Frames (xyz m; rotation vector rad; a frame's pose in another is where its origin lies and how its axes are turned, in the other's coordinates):
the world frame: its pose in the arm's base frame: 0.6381 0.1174 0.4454 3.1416 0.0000 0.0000
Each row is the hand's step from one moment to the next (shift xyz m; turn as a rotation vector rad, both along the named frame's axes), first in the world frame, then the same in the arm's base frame.
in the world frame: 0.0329 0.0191 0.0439 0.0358 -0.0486 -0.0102
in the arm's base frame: 0.0329 -0.0191 -0.0439 0.0358 0.0486 0.0102
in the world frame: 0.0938 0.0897 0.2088 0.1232 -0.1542 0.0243
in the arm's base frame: 0.0938 -0.0897 -0.2088 0.1232 0.1542 -0.0243
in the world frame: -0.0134 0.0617 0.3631 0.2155 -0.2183 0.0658
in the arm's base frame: -0.0134 -0.0617 -0.3631 0.2155 0.2183 -0.0658
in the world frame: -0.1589 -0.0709 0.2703 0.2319 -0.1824 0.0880
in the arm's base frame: -0.1589 0.0709 -0.2703 0.2319 0.1824 -0.0880
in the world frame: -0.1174 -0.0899 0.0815 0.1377 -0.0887 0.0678
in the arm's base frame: -0.1174 0.0899 -0.0815 0.1377 0.0887 -0.0678
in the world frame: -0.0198 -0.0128 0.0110 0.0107 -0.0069 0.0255
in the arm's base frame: -0.0198 0.0128 -0.0110 0.0107 0.0069 -0.0255
